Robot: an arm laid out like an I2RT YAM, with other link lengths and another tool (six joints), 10 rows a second.
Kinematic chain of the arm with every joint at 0, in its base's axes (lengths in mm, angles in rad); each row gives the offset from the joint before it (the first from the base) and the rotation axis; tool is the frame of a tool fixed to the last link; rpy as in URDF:
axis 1: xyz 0 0 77.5 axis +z
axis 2: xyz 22 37.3 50.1 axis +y
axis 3: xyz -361.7 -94.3 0 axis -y
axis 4: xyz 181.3 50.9 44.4 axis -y
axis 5: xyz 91.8 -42 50.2 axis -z
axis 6: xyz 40.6 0 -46.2 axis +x
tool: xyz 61 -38 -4 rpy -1.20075 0.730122 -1.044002
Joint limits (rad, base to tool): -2.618..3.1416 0..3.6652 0..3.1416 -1.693..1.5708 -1.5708..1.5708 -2.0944..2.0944
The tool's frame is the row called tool.
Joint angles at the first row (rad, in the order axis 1, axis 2, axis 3, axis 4, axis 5, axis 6):
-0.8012, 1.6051, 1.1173, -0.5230, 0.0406, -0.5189
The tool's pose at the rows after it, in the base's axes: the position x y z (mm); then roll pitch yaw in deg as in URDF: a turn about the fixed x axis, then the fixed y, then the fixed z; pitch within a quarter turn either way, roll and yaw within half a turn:
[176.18, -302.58, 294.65, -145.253, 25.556, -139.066]
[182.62, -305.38, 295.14, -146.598, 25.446, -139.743]
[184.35, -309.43, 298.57, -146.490, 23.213, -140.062]
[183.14, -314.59, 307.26, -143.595, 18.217, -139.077]
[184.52, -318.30, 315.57, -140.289, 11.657, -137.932]
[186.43, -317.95, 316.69, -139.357, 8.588, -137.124]
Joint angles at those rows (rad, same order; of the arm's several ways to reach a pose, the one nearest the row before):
-0.7898, 1.6204, 1.1582, -0.5533, 0.0444, -0.4979
-0.7801, 1.6445, 1.2014, -0.5942, 0.0506, -0.4882
-0.7739, 1.6552, 1.2245, -0.6079, 0.0905, -0.4973
-0.7661, 1.6450, 1.2102, -0.5596, 0.1726, -0.5385
-0.7461, 1.6342, 1.1730, -0.4751, 0.2790, -0.5954
-0.7321, 1.6306, 1.1457, -0.4307, 0.3244, -0.6275

